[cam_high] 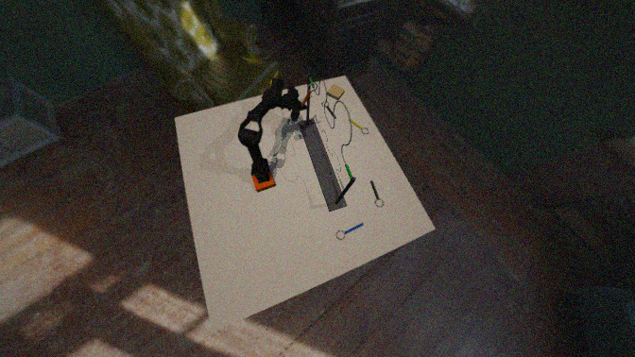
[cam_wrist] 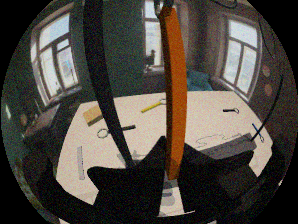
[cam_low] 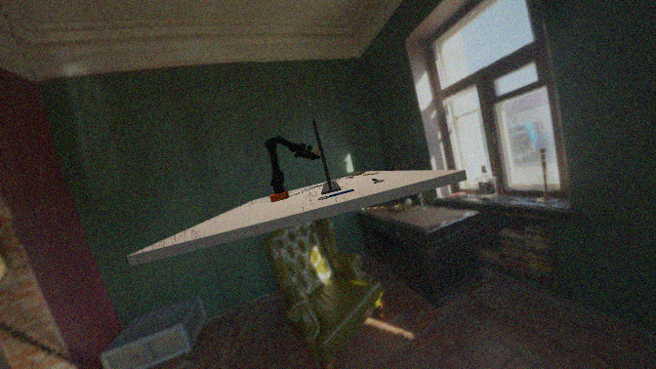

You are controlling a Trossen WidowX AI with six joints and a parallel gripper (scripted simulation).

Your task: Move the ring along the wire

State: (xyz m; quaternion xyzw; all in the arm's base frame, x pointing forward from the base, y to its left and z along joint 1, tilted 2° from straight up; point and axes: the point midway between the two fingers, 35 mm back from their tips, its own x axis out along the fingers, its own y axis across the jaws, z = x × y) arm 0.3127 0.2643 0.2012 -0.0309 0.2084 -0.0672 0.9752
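Right now my gripper tip is 10 mm short of the ring with orange handle and 90 mm below it. Also, from my gripper tip: yellow-handled ring: 380 mm ahead, 60 mm to the right, 240 mm below; then tan block: 320 mm ahead, 280 mm to the left, 230 mm below; then black-handled ring: 280 mm ahead, 560 mm to the right, 240 mm below.
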